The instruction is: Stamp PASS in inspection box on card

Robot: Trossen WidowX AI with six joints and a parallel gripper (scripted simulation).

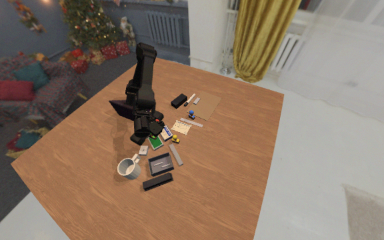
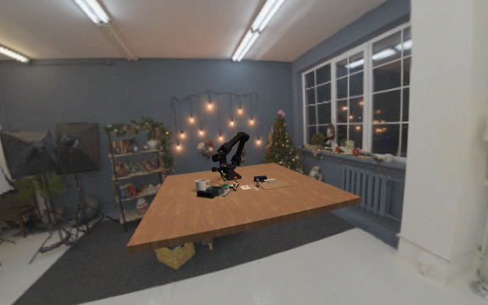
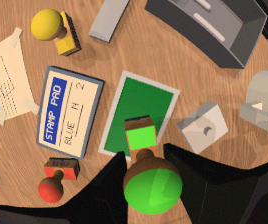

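My gripper tip is now 10 cm short of the card, 14 cm to the right of it and 8 cm above it. From my gripper tip the other things lie so: green-knobbed PASS stamp right at my gripper tip; then green ink pad 7 cm below; then stamp pad box 3 cm ahead, 7 cm to the left, 6 cm below.
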